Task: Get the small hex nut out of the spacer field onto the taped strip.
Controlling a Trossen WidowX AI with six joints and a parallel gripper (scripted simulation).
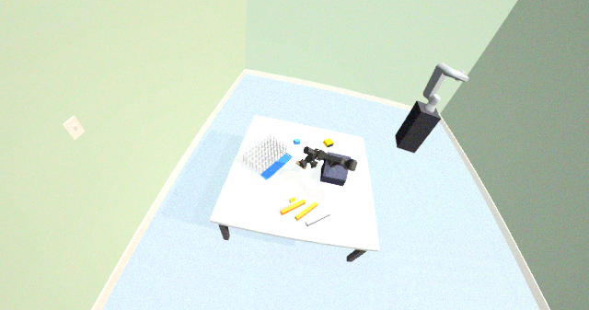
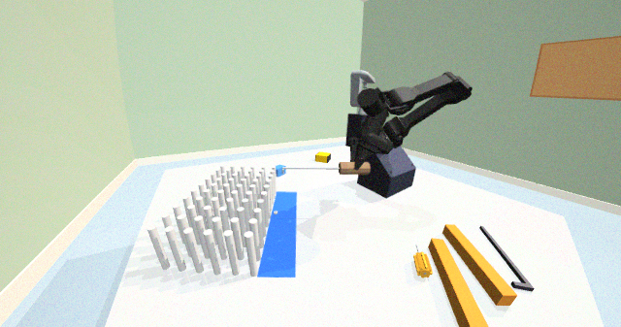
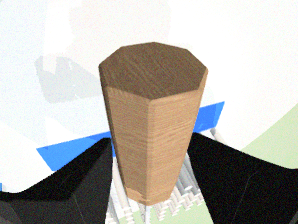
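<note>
My gripper tip is now 40 cm to the left of the blue block, 14 cm above it and 12 cm short of it. Also, from my gripper tip: blue taped strip 21 cm ahead, 16 cm below, 4 cm to the right; yellow brush-like tool 25 cm to the left, 14 cm below, 3 cm behind; hex nut 22 cm ahead, 16 cm below, 9 cm to the right.
</note>
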